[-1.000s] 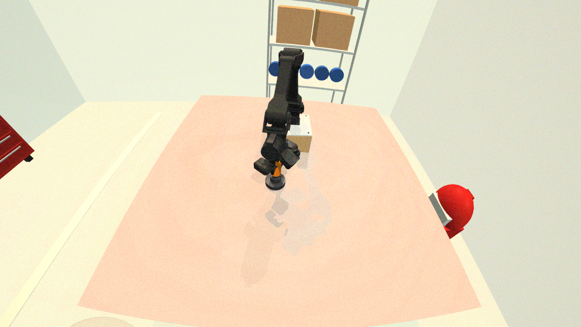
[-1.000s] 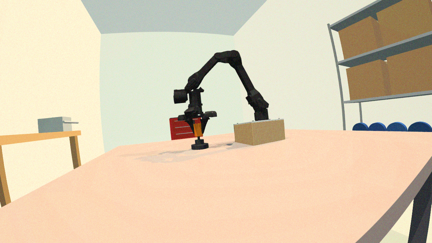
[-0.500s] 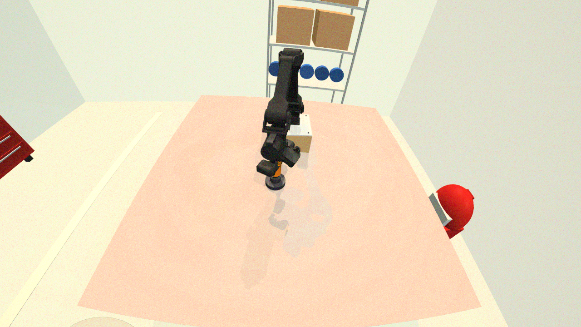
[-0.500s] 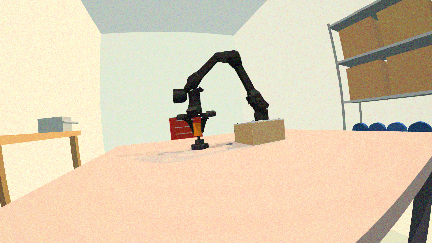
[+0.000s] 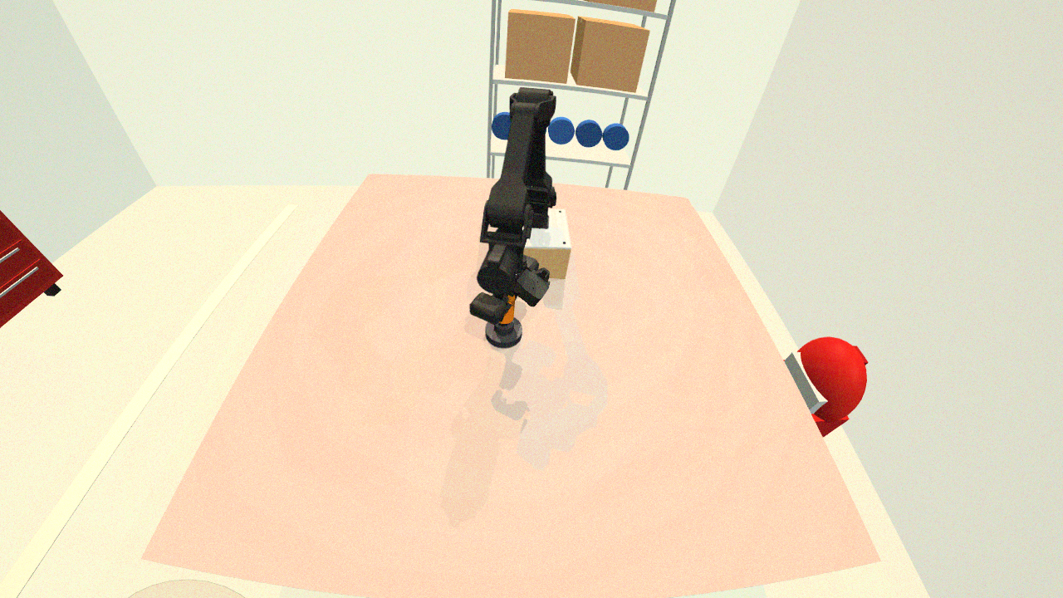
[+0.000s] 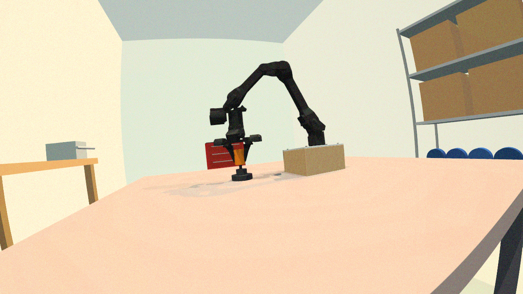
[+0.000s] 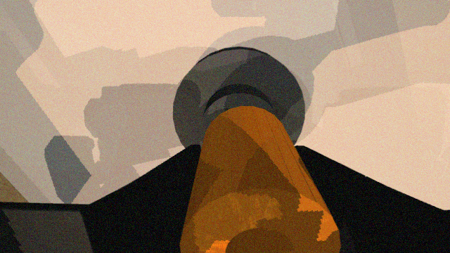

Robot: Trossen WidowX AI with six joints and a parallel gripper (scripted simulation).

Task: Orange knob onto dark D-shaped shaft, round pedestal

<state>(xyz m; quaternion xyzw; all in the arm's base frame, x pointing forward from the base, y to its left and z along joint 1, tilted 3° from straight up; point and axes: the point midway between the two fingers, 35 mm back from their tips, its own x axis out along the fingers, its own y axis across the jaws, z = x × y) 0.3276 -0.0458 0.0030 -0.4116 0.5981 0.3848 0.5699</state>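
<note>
My gripper tip is now 2 cm below the orange knob. From my gripper tip the other things lie so: dark round pedestal: 4 cm below.
</note>
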